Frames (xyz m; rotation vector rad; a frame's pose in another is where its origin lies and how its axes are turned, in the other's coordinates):
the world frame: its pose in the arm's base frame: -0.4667 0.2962 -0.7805 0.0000 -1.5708 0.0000
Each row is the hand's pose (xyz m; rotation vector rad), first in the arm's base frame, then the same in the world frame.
Working: the arm's base frame: its pose in the world frame: 0.7805 -0.2962 -0.4667 0.0000 1.5708 0.0000

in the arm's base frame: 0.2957 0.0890 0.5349 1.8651 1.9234 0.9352
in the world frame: 1.3154 -0.2072 -0.7624 -1.7724 -1.4924 0.5886
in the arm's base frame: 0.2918 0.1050 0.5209 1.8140 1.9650 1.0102
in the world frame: 1.3014 -0.1912 -0.7585 -1.7648 -1.4822 0.5023
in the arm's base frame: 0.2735 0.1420 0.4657 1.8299 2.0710 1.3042
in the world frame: 1.2462 -0.1542 -0.7402 -1.7927 -1.2595 0.3007
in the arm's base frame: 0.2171 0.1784 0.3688 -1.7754 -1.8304 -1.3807
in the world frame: 1.1493 -0.1178 -0.6838 -1.8251 -0.8547 0.2283
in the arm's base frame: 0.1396 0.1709 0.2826 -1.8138 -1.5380 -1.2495
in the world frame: 1.0631 -0.1253 -0.6063 -1.8563 -0.5549 0.3420
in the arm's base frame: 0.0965 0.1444 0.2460 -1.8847 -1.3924 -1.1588
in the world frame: 1.0265 -0.1518 -0.5632 -1.8829 -0.4247 0.4491
